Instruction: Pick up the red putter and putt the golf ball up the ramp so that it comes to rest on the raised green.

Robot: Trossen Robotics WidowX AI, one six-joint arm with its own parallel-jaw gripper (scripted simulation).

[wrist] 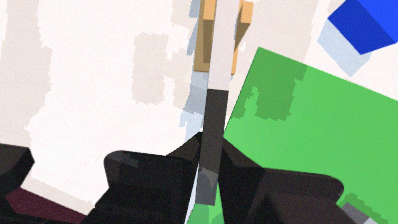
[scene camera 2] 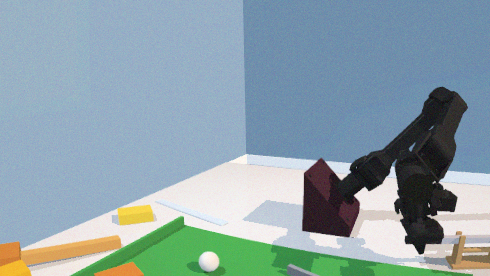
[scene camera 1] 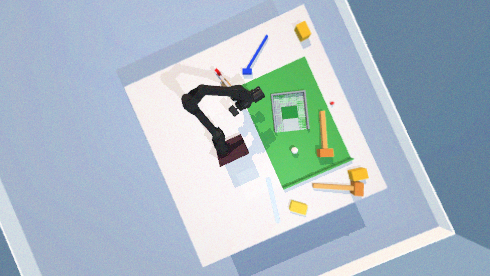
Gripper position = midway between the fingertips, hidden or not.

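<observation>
Gripper (scene camera 2: 420, 252), (wrist: 208, 136): visible.
</observation>
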